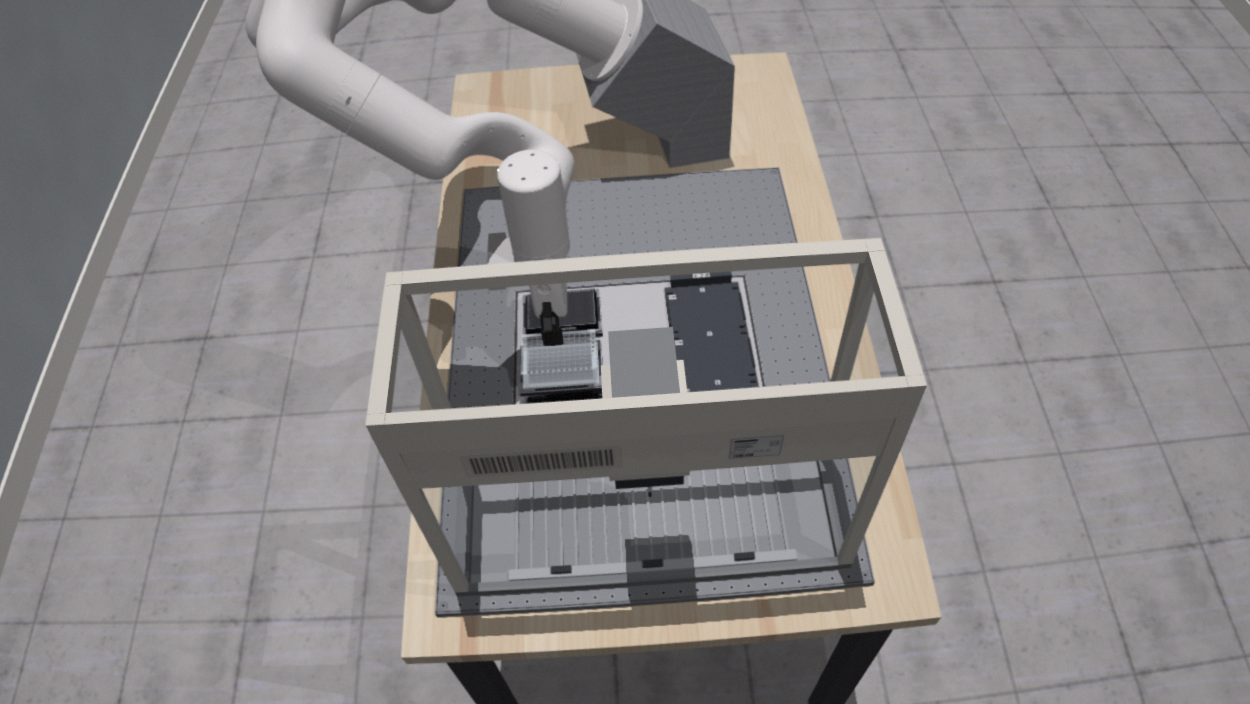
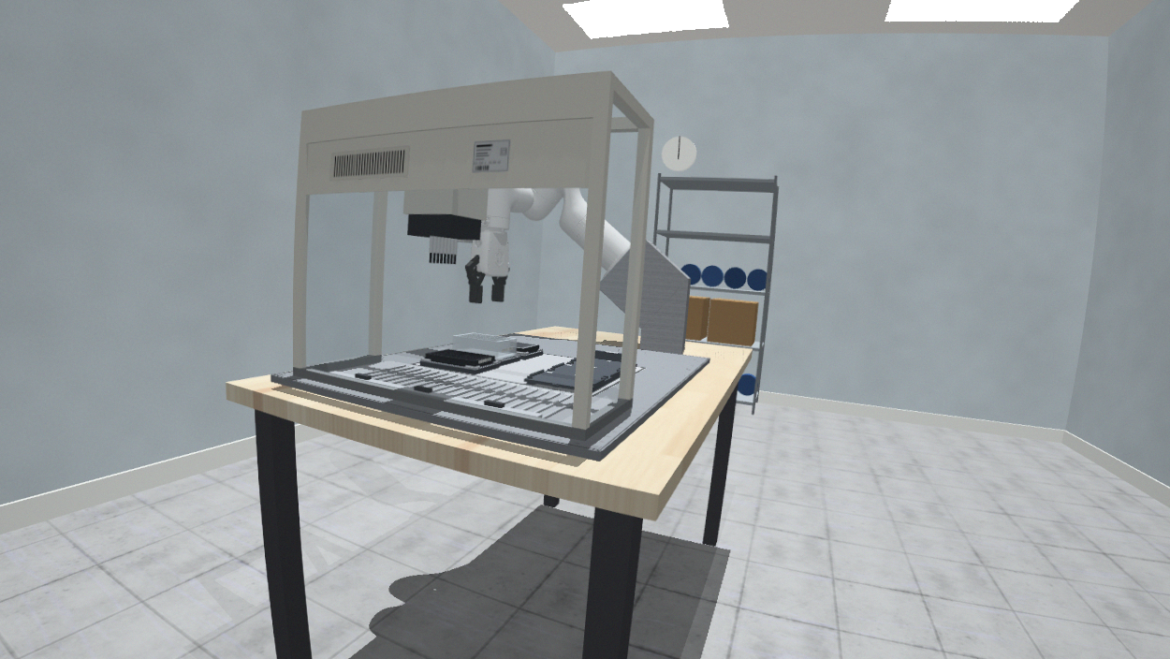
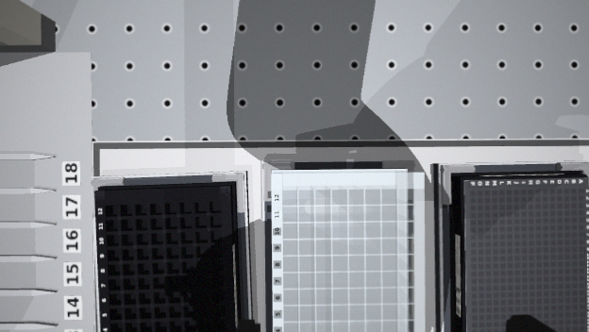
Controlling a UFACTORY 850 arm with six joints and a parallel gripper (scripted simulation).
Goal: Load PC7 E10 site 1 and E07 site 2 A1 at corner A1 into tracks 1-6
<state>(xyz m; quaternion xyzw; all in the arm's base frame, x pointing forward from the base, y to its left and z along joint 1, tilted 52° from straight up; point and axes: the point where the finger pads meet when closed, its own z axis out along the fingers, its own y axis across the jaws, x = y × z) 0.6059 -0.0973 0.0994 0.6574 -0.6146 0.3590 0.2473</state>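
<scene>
The clear deep-well block E07 lies 110 mm below my hand. Also, from my hand: nest S1 (110 mm behind, 140 mm below); black 96-well plate E01 (110 mm ahead, 10 mm to the left, 130 mm below); nest S2 (140 mm below).
</scene>
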